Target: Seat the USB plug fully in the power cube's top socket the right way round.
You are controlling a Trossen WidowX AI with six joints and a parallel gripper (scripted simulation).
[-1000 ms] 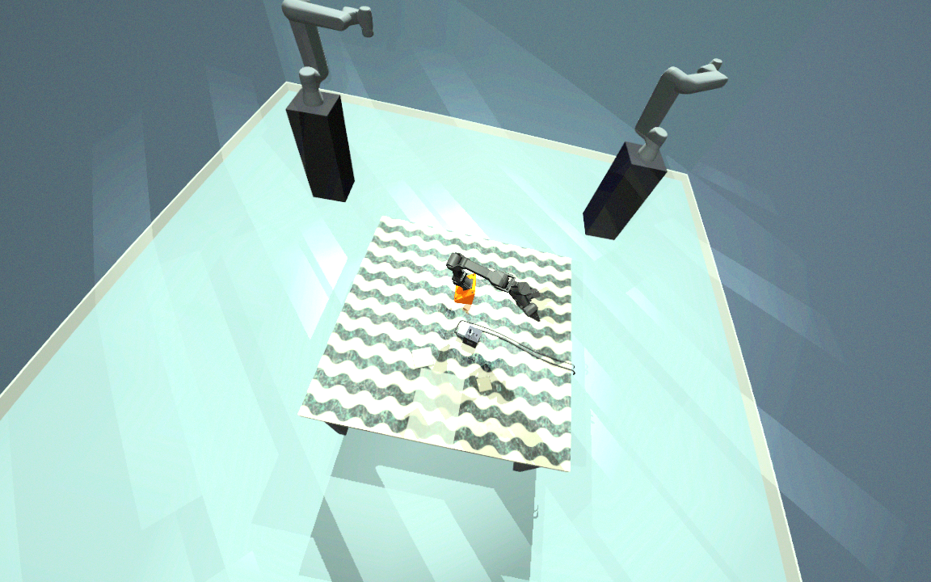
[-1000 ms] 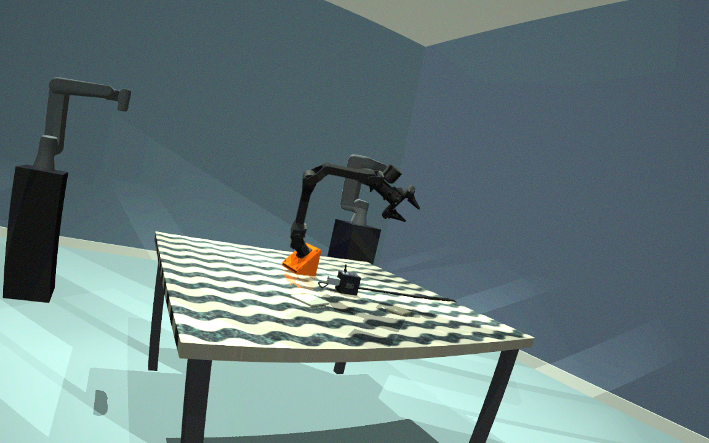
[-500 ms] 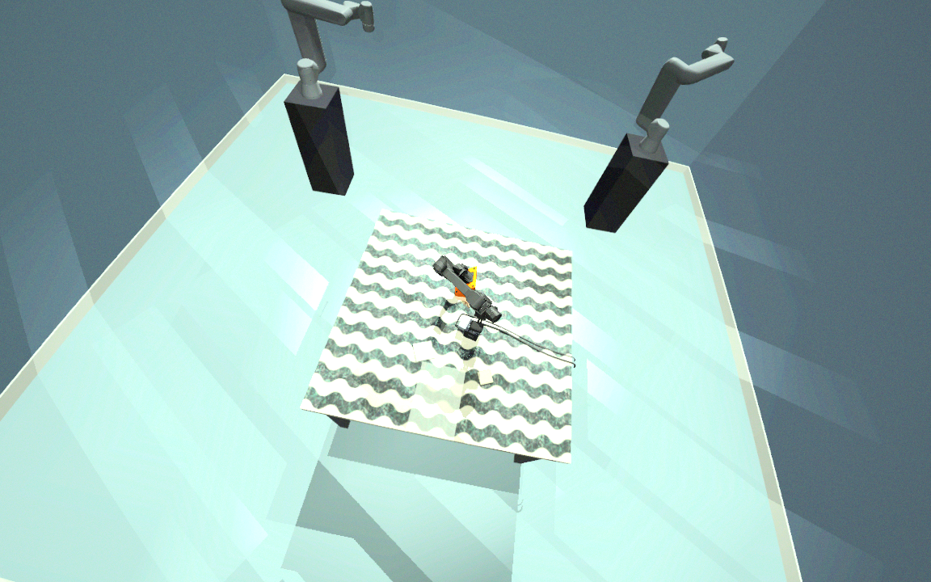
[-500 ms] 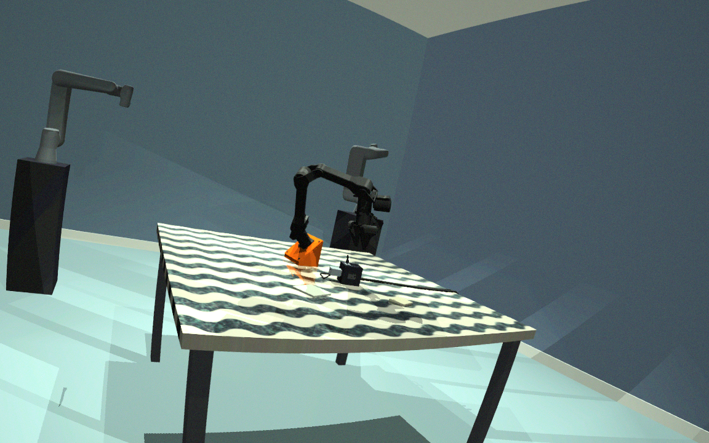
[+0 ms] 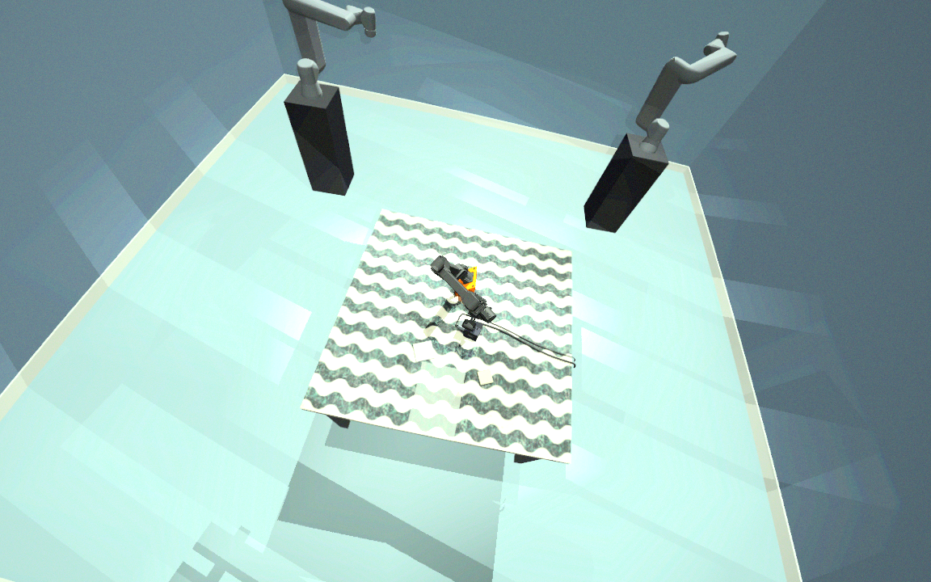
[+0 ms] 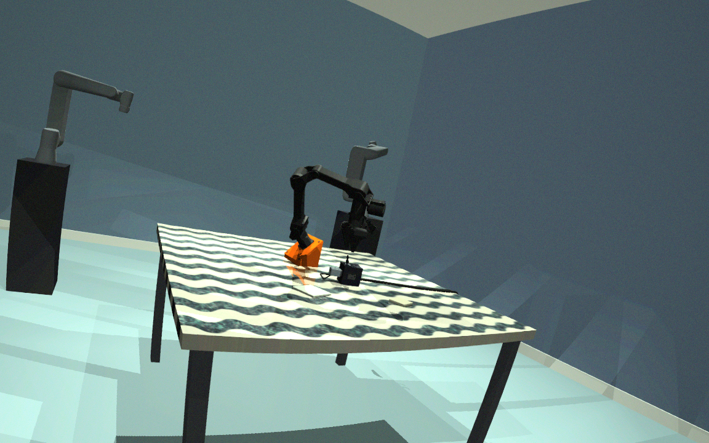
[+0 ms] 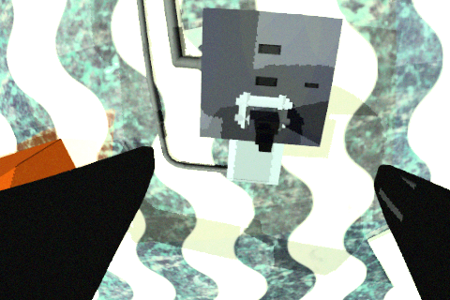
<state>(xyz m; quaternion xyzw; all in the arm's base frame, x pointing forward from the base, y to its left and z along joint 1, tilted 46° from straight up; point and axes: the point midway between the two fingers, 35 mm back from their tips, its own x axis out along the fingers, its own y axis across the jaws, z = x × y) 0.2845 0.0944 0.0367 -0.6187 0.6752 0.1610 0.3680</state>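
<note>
Right now the dark USB plug is 4 cm below my gripper tip.
</note>
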